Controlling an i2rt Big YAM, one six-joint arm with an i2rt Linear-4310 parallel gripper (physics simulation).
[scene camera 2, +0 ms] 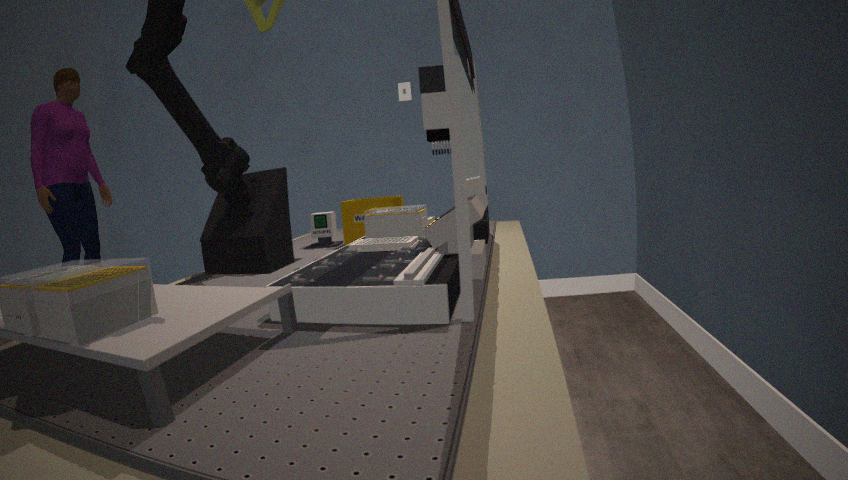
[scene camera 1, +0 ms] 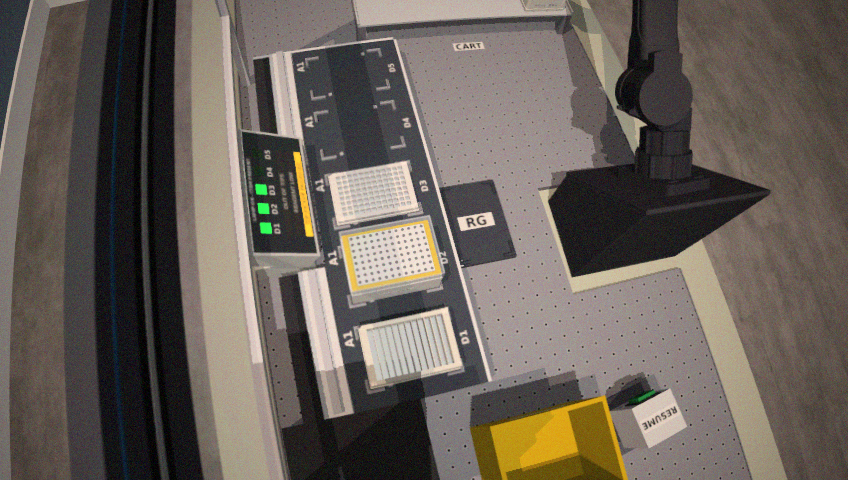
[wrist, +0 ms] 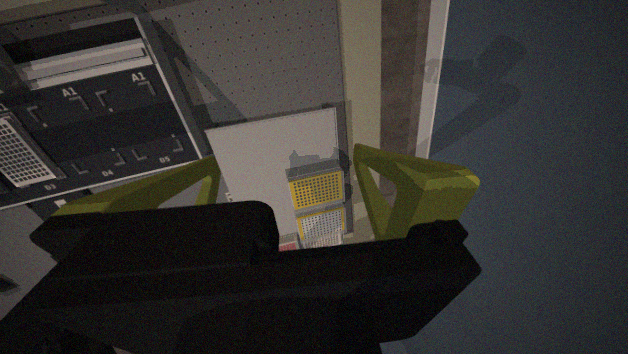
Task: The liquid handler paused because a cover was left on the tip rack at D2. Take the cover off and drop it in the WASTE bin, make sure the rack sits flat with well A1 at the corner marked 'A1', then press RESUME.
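Where they show: gripper, between the fingertips: (scene camera 2: pixel 240 14) (wrist: pixel 286 157); arm's base, origin of its link: (scene camera 2: pixel 245 200) (scene camera 1: pixel 662 182) (wrist: pixel 66 334).
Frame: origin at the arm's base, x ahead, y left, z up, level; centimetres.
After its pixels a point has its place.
The tip rack (scene camera 1: pixel 392 254) (scene camera 2: pixel 389 224), white with a yellow border, stands at D2 and looks level. A clear cover (scene camera 2: pixel 397 209) @[x 41.9, y -4.5, z -5.5 cm] sits over its top. The A1 mark is at the left side in scene camera 1; well A1 on the rack cannot be made out. The yellow WASTE bin (scene camera 1: pixel 544 434) @[x 24.4, y 29.2, z -17.0 cm] (scene camera 2: pixel 351 224) @[x 21.9, y 25.5, z -11.0 cm] stands past D1. Beside it is the RESUME box (scene camera 1: pixel 657 419) @[x 11.0, y 31.7, z -7.2 cm] with a green button (scene camera 1: pixel 642 396) @[x 11.5, y 28.0, z -8.2 cm] (scene camera 2: pixel 320 221) @[x 11.1, y 27.8, z -9.6 cm]. My gripper (wrist: pixel 286 157) @[x 38.4, y -63.8, z 20.5 cm] is open and empty, high above the cart end, far from D2. In scene camera 2 part of its yellow-green finger shows at the top edge.
A raised white cart shelf (scene camera 1: pixel 428 11) @[x 20.8, y -49.9, z -11.6 cm] (scene camera 2: pixel 208 303) @[x 26.5, y -57.0, z -11.6 cm] (wrist: pixel 250 145) @[x 29.6, y -56.3, z -11.6 cm] bears a yellow rack (wrist: pixel 316 190) @[x 17.6, y -67.9, z -4.6 cm] and a white, yellow-edged rack (wrist: pixel 320 223) @[x 7.4, y -67.1, z -4.6 cm]. Plates sit at D3 (scene camera 1: pixel 374 191) @[x 40.2, y -12.9, z -11.1 cm] and D1 (scene camera 1: pixel 410 347) @[x 41.2, y 11.9, z -9.6 cm]. The display (scene camera 1: pixel 282 196) @[x 53.8, y -12.6, z -5.9 cm], dark RG pad (scene camera 1: pixel 502 234) @[x 20.7, y -3.3, z -16.8 cm] and upright frame (scene camera 2: pixel 461 237) @[x 57.7, y -45.4, z -6.6 cm] flank the deck.
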